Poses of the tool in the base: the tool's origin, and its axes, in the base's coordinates. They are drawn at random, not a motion.
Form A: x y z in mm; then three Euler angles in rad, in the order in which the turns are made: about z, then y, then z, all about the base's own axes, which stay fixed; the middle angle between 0 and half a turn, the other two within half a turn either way.
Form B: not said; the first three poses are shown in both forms.
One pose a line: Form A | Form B
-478 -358 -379 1.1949 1.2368 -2.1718 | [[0.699 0.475 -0.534 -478], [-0.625 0.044 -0.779 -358], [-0.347 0.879 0.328 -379], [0 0 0 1]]
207 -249 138 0.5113 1.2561 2.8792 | [[-0.388 -0.080 -0.918 207], [-0.403 -0.882 0.247 -249], [-0.829 0.465 0.310 138], [0 0 0 1]]
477 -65 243 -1.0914 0.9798 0.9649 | [[0.876 -0.098 0.473 477], [-0.294 0.669 0.683 -65], [-0.383 -0.737 0.557 243], [0 0 0 1]]
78 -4 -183 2.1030 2.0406 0.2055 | [[0.049 0.485 0.873 78], [0.890 -0.417 0.182 -4], [0.452 0.768 -0.453 -183], [0 0 0 1]]
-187 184 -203 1.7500 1.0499 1.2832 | [[-0.969 0.032 0.246 -187], [0.194 -0.520 0.832 184], [0.155 0.853 0.498 -203], [0 0 0 1]]
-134 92 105 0.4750 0.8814 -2.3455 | [[-0.069 0.839 -0.540 -134], [-0.724 -0.414 -0.551 92], [-0.686 0.353 0.636 105], [0 0 0 1]]
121 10 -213 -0.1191 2.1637 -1.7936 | [[0.007 0.983 -0.183 121], [0.567 -0.155 -0.809 10], [-0.823 -0.099 -0.559 -213], [0 0 0 1]]
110 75 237 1.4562 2.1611 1.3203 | [[-0.978 0.026 0.206 110], [0.185 0.564 0.805 75], [-0.095 0.825 -0.557 237], [0 0 0 1]]
